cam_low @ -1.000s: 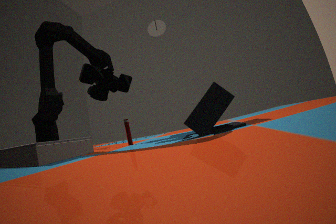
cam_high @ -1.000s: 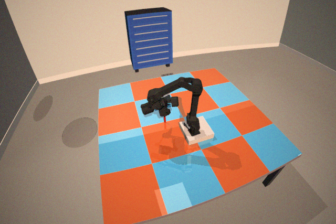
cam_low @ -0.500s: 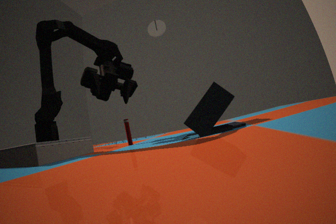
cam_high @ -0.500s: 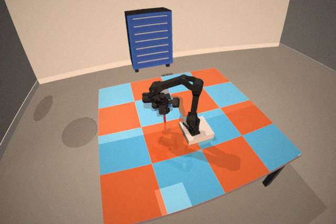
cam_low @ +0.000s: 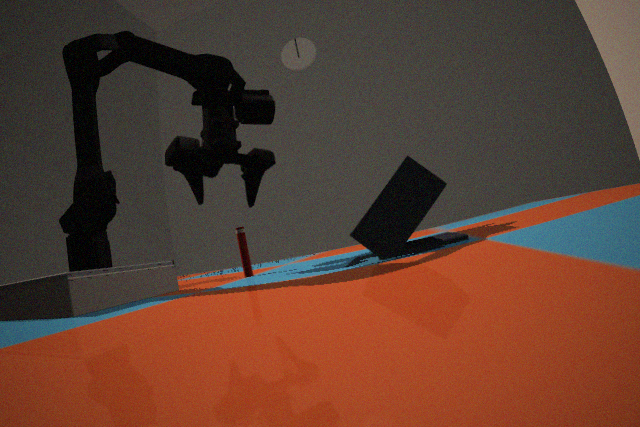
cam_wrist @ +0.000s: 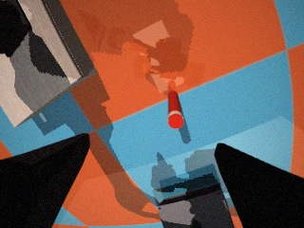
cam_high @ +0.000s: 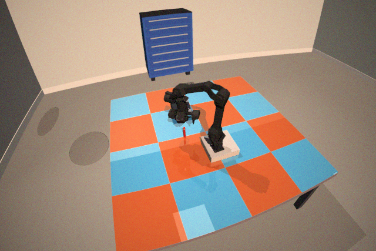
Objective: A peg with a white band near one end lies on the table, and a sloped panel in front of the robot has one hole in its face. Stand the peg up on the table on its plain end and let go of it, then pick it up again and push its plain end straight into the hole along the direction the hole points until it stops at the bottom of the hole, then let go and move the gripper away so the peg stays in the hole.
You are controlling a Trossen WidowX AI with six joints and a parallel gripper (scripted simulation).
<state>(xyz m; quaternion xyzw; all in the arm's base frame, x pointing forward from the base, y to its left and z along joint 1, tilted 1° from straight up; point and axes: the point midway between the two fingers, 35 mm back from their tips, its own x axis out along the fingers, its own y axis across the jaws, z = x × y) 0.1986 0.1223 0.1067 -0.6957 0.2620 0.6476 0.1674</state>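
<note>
My gripper tip is 10 mm short of the red peg, 10 mm to the right of it and 60 mm above it. From my gripper tip the other things lie so: sloped panel: 250 mm ahead, 50 mm to the right, 70 mm below; flat panel foot: 270 mm ahead, 50 mm to the right, 120 mm below.
</note>
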